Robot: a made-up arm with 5 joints.
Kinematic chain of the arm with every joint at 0, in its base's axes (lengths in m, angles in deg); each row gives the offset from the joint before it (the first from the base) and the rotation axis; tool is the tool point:
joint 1: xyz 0 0 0.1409 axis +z
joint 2: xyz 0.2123 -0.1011 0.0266 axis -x
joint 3: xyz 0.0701 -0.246 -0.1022 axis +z
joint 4: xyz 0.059 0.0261 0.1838 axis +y
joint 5: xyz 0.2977 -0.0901 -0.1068 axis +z
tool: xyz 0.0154 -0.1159 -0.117
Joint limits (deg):
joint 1: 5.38..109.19
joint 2: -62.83..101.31
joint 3: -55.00..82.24
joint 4: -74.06..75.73
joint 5: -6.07..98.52
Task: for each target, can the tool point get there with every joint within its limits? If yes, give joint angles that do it. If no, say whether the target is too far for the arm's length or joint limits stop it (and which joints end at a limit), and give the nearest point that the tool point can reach.
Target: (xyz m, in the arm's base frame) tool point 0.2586 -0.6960 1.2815
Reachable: no: too far | nearest point 0.4130 -0.4250 0.8198 | short by 0.557 m
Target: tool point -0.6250 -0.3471 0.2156
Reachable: no: joint limits stop it (at a limit: joint 1, joint 3, joint 4, joint 5) | nearest point -0.4351 0.2360 0.1934 | short by 0.614 m
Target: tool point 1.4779 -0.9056 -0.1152
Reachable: no: too far | nearest point 0.8342 -0.5112 0.0179 | short by 0.767 m
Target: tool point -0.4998 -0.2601 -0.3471
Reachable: no: joint limits stop it (at a limit: joint 1, joint 2, joint 3, joint 4) | nearest point -0.1561 0.1190 -0.2311 | short by 0.525 m
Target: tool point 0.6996 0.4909 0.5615
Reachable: yes | joints 72.65 46.58 -25.18 -14.75 48.15
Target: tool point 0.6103 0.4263 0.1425
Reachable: yes | joints 68.11 59.76 40.00 22.87 46.76
